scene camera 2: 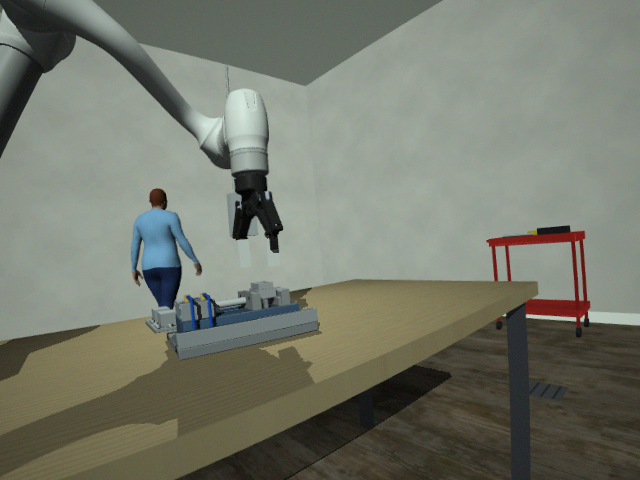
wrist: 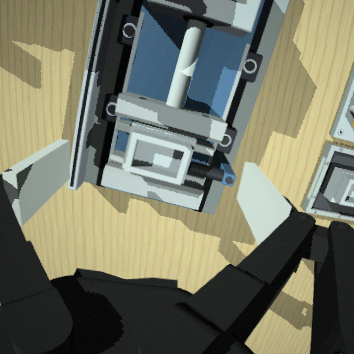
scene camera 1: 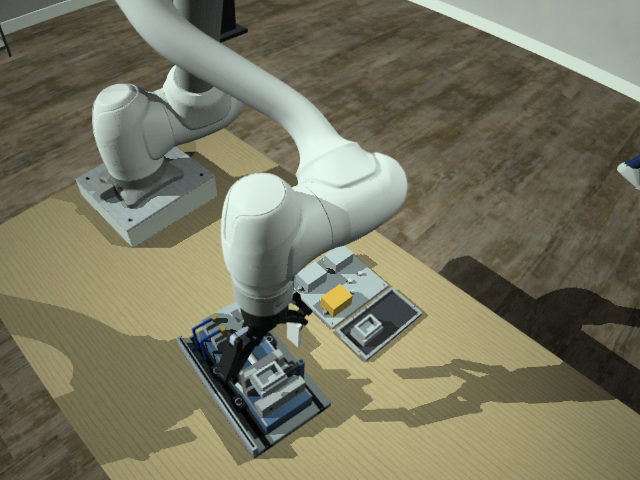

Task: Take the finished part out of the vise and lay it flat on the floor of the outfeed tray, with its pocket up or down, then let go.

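Where they show: gripper, between the fingertips: (scene camera 2: pixel 258 266) (wrist: pixel 155 169) (scene camera 1: pixel 267 363); arm's base, origin of its link: (scene camera 1: pixel 140 177).
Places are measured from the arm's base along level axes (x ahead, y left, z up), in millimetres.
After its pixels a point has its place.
The finished part (scene camera 1: pixel 268 376) @[x 700, y -162, z 30 mm] (scene camera 2: pixel 262 285) @[x 689, y -187, z 38 mm] (wrist: pixel 157 159) @[x 706, y -163, z 30 mm], a light grey block with a rectangular pocket facing up, sits between the jaws of the vise (scene camera 1: pixel 289 413) @[x 768, y -173, z -18 mm] (wrist: pixel 155 65) @[x 623, y -176, z -11 mm]. Whether both jaws touch it cannot be told. My gripper (scene camera 1: pixel 260 355) @[x 698, y -161, z 80 mm] (scene camera 2: pixel 258 253) (wrist: pixel 155 169) @[x 698, y -161, z 80 mm] is wide open and empty, above the vise. In the wrist view its pale pads stand left and right beyond the vise's sides, and the part shows ahead of the line between them. The outfeed tray (scene camera 1: pixel 395 310) @[x 752, y 197, z -65 mm] (wrist: pixel 321 175) @[x 731, y 52, z -59 mm] has a dark floor. A similar grey pocketed part (scene camera 1: pixel 366 328) @[x 741, y 98, z -44 mm] (wrist: pixel 345 192) @[x 741, y 75, z -30 mm] lies in one end of it, pocket up.
Beside the tray is a grey plate (scene camera 1: pixel 369 281) @[x 653, y 218, z -63 mm] (wrist: pixel 341 127) @[x 664, y 63, z -63 mm] with a yellow block (scene camera 1: pixel 336 300) @[x 648, y 97, z -27 mm] and two grey blocks. A black rod with a blue end (wrist: pixel 227 176) @[x 716, y -95, z 27 mm] projects beside the part. Blue hoses stand at the vise's far end. A person (scene camera 2: pixel 157 237) stands behind the table.
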